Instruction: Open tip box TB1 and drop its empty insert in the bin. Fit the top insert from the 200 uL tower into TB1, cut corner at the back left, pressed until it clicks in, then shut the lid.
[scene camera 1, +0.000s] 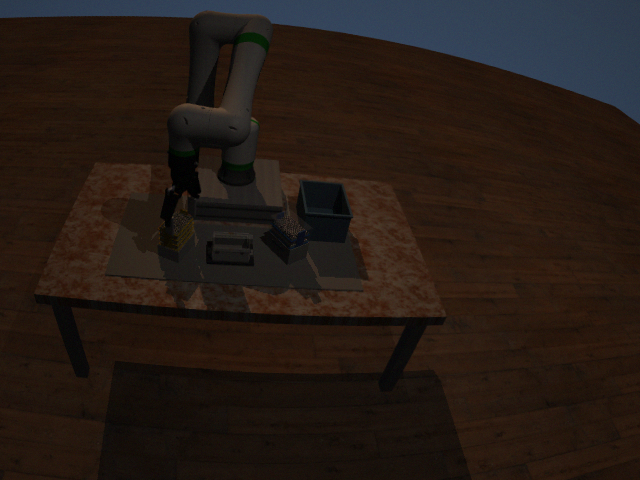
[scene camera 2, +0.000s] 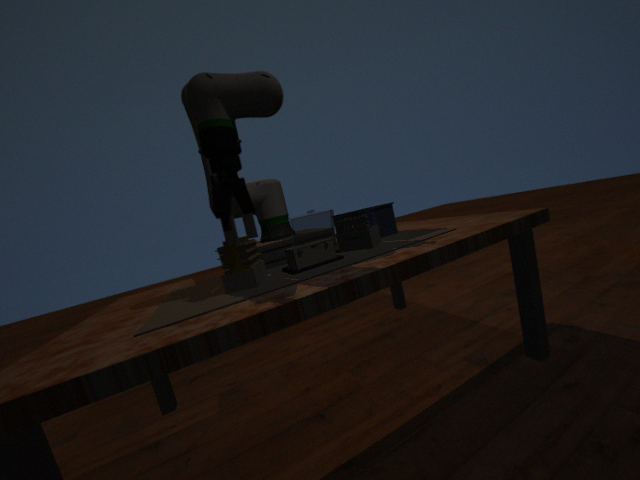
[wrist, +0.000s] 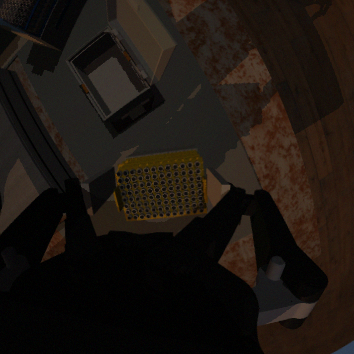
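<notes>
My gripper (scene camera 1: 178, 217) (scene camera 2: 240, 233) (wrist: 159, 178) is shut on the top yellow insert (scene camera 1: 181, 221) (wrist: 161, 190), with one finger pad at each short side. The insert is full of tips and sits at the top of the yellow tower (scene camera 1: 175, 241) (scene camera 2: 235, 259); no gap below it can be made out. Tip box TB1 (scene camera 1: 232, 254) (scene camera 2: 311, 256) stands beside the tower, with its clear lid (scene camera 2: 313, 221) (wrist: 141, 42) raised. No insert shows inside it in the wrist view. The blue-grey bin (scene camera 1: 324, 225) (scene camera 2: 383, 218) stands at the right; its floor is too dark to read.
A blue tower of tip inserts (scene camera 1: 291, 236) (scene camera 2: 352, 231) (wrist: 31, 19) stands between TB1 and the bin. The robot's base plinth (scene camera 1: 235, 204) is behind TB1. A grey mat (scene camera 1: 129, 266) (scene camera 2: 165, 316) lies under the towers and TB1 on the table (scene camera 1: 398, 268).
</notes>
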